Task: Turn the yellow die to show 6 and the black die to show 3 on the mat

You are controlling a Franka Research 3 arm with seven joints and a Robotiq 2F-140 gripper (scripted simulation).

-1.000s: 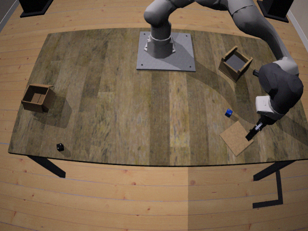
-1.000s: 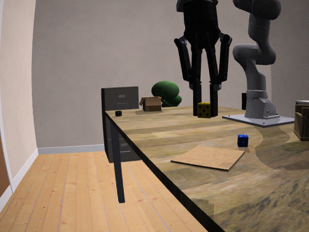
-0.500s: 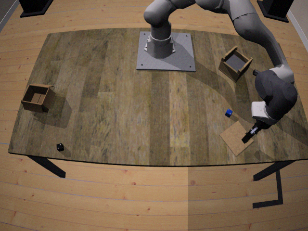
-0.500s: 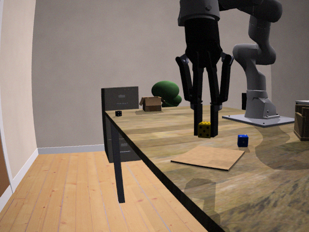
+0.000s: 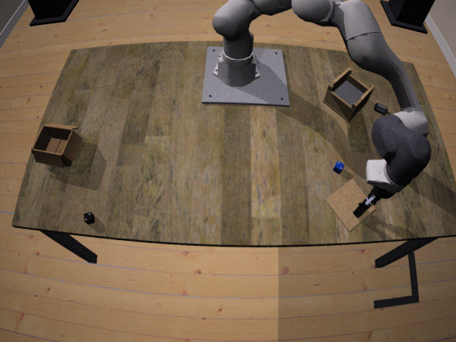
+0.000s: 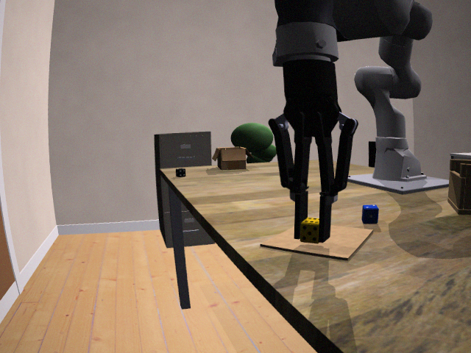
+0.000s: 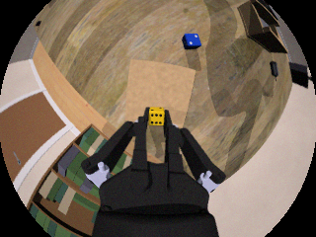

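Right now the tan mat is 3 cm behind my hand, 3 cm to the right of it and 5 cm below it. The rest, counted from my hand: blue die: 16 cm behind, 7 cm to the right, 3 cm below; then wooden crate: 48 cm behind, 1 cm to the left; then yellow die: 2 cm below.
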